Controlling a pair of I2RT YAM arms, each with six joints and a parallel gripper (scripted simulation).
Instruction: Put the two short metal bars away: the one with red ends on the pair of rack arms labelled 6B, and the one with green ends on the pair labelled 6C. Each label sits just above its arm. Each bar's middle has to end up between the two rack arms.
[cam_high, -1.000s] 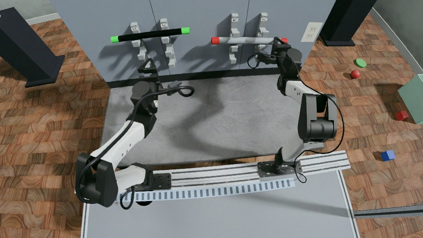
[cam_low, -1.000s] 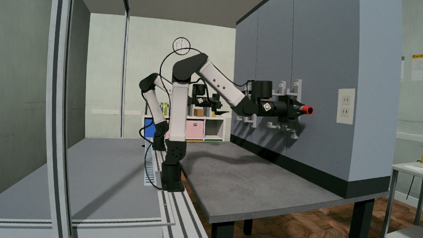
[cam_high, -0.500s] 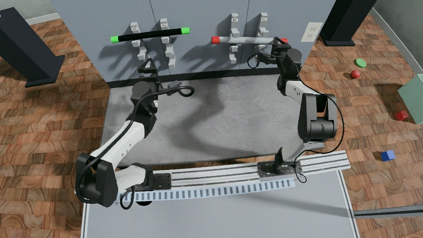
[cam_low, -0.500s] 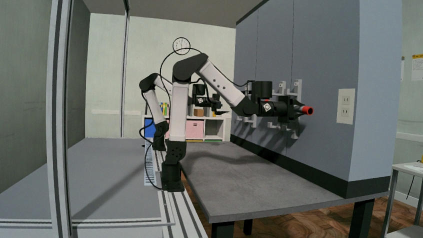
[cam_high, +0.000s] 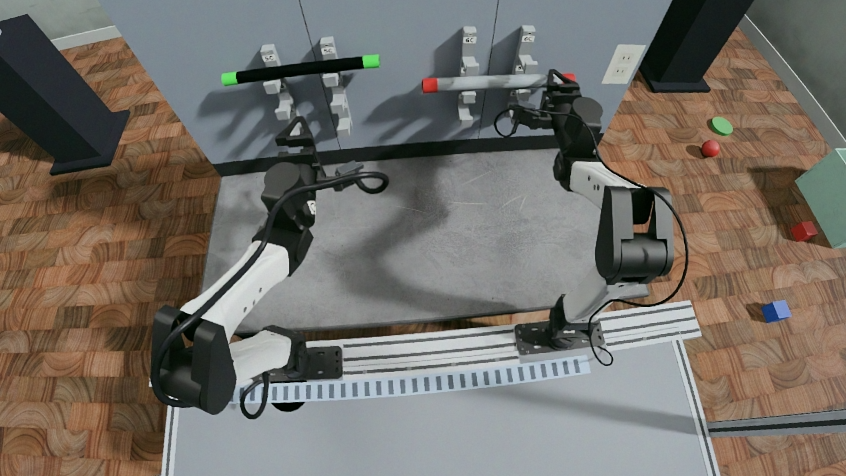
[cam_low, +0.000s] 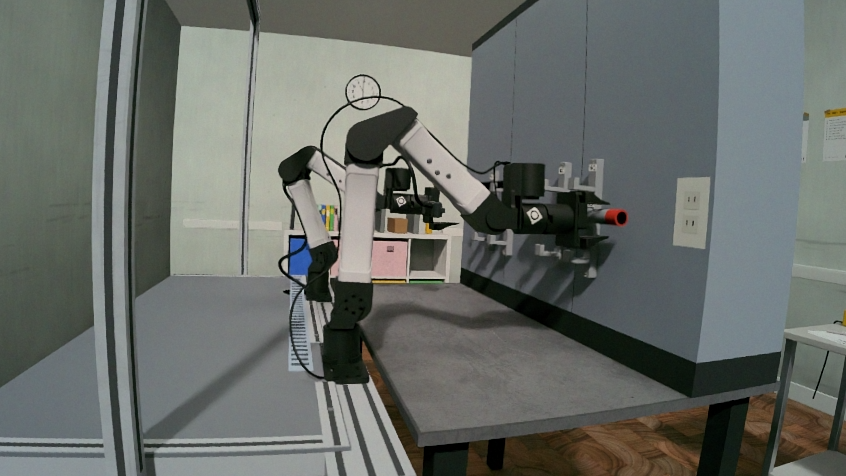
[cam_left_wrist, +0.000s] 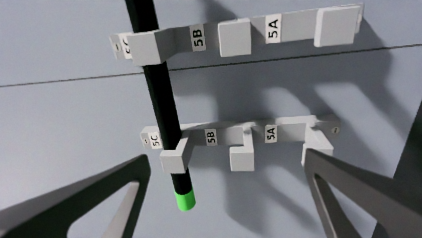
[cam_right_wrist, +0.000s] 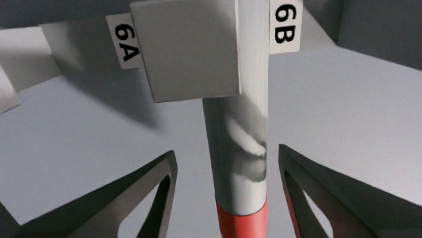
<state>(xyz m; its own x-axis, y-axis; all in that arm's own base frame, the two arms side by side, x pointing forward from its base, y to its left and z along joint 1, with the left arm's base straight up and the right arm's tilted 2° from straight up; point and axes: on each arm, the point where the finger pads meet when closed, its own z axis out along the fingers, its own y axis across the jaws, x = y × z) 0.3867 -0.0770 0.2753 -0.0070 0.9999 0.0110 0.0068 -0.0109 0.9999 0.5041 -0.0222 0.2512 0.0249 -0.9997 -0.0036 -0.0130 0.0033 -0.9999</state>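
Observation:
The red-ended bar is 120 mm to the left of my right hand and 10 mm above it. Also, from my right hand: blue-grey wall (320 mm to the left, 170 mm above, 150 mm ahead); outlet plate (190 mm to the right, 30 mm ahead, 20 mm above); rack strip (190 mm to the left).
My left hand is 120 mm short of the green-ended bar and 70 mm below it. From my left hand the other things lie so: red-ended bar 110 mm ahead, 410 mm to the right; blue-grey wall 260 mm ahead, 210 mm to the right, 170 mm above; rack strip 110 mm ahead, 340 mm to the right, 10 mm below.

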